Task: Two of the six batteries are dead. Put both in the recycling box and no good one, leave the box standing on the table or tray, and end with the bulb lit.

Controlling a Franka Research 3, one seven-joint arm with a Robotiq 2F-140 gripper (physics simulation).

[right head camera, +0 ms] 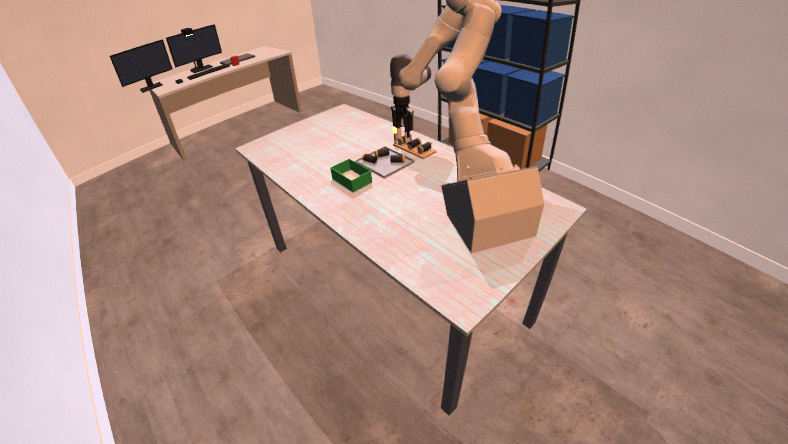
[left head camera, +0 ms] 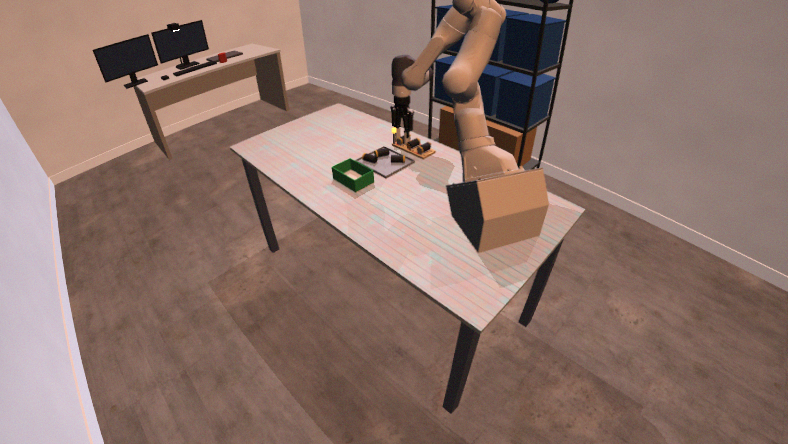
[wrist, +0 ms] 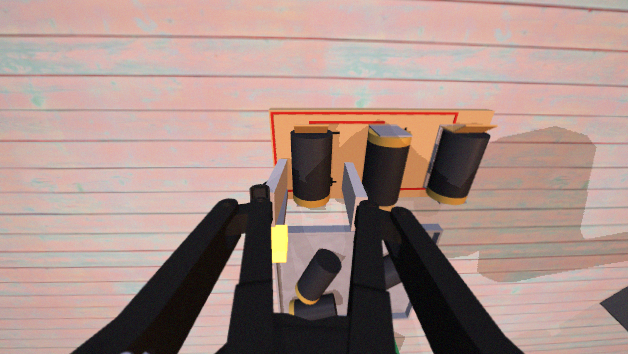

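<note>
My gripper (left head camera: pixel 403 137) (right head camera: pixel 403 137) (wrist: pixel 315 174) is open and empty; its fingers stand on both sides of the left black battery (wrist: pixel 303 150) on the orange holder board (left head camera: pixel 409 151) (right head camera: pixel 409 151) (wrist: pixel 472 118). The middle battery (left head camera: pixel 413 143) (right head camera: pixel 413 143) (wrist: pixel 386 172) has its gold band at the opposite end from its neighbours'; the right battery (left head camera: pixel 424 147) (right head camera: pixel 424 147) (wrist: pixel 459 162) is beside it. The yellow bulb (left head camera: pixel 393 130) (right head camera: pixel 394 130) (wrist: pixel 279 244) glows. Three batteries lie on the grey tray (left head camera: pixel 386 167) (right head camera: pixel 386 167) (wrist: pixel 300 242), one partly hidden by the right finger in the wrist view. The green box (left head camera: pixel 344 179) (right head camera: pixel 342 178) stands upright.
The wooden table (left head camera: pixel 397 237) (right head camera: pixel 386 237) carries the robot's base and a large tan and black block (left head camera: pixel 510 209) (right head camera: pixel 504 209) at its right end. A black shelf rack with blue bins (left head camera: pixel 532 41) (right head camera: pixel 539 39) stands behind. A desk with two monitors is at the back left.
</note>
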